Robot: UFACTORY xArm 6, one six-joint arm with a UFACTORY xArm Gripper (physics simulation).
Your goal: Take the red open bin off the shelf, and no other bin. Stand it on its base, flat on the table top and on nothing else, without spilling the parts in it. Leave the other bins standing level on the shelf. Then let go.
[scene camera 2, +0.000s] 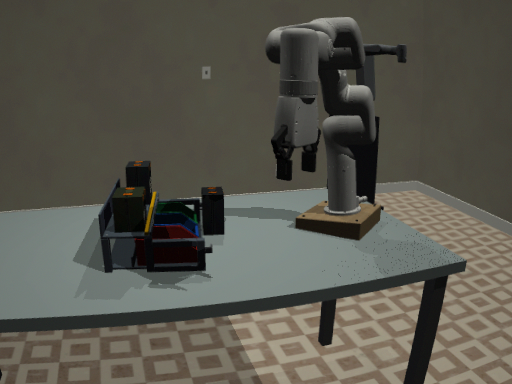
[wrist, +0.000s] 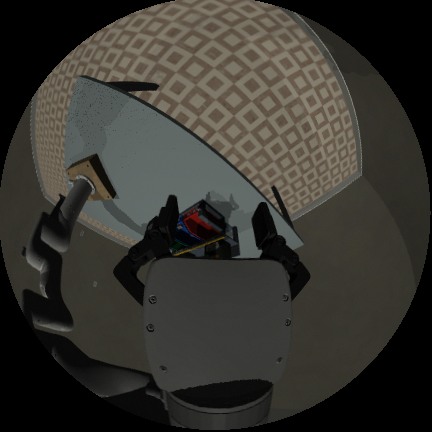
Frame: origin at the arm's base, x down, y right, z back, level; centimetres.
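Seen in the pictures: gripper, fingertip midpoint: [scene camera 2: 296, 175] [wrist: 217, 206]; arm's base, link origin: [scene camera 2: 342, 210] [wrist: 85, 183].
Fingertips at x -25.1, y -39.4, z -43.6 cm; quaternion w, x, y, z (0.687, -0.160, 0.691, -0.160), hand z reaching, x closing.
Offsets run from my fingertips to a thing's top centre. "pt": to the spot under its first point. Level surfaces: height alone.
The red open bin {dx +21.7, dy +36.2, dz -16.9 cm} [scene camera 2: 175, 255] [wrist: 201, 226] sits in the near bay of the low dark shelf {pt dx +25.3, dy +30.3, dz -23.6 cm} [scene camera 2: 150, 256] [wrist: 200, 245], behind its side rails. The blue bin {dx +21.7, dy +46.8, dz -13.2 cm} [scene camera 2: 175, 219] [wrist: 183, 233] and the green bin {dx +21.7, dy +57.4, dz -9.6 cm} [scene camera 2: 173, 206] [wrist: 176, 246] sit beside it, farther back in the scene view and partly hidden. The shelf stands on the table top {dx +29.8 cm} [scene camera 2: 280, 265] [wrist: 150, 142]. My gripper [scene camera 2: 296, 169] [wrist: 217, 206] is open and empty, high above the table between the shelf and the arm's base, fingers pointing down. The parts in the red bin cannot be made out.
Two dark boxes with orange marks {dx +10.0, dy +39.3, dz -26.2 cm} [scene camera 2: 129, 212] {dx +7.5, dy +61.0, dz -18.3 cm} [scene camera 2: 138, 175] stand at the shelf's back part, behind its yellow bar {pt dx +18.6, dy +45.5, dz -19.0 cm} [scene camera 2: 150, 212]. Another dark box {dx +16.7, dy +53.2, dz +3.2 cm} [scene camera 2: 213, 210] stands beside the shelf's far front corner. The arm's wooden base [scene camera 2: 327, 228] [wrist: 102, 172] is on the right in the scene view.
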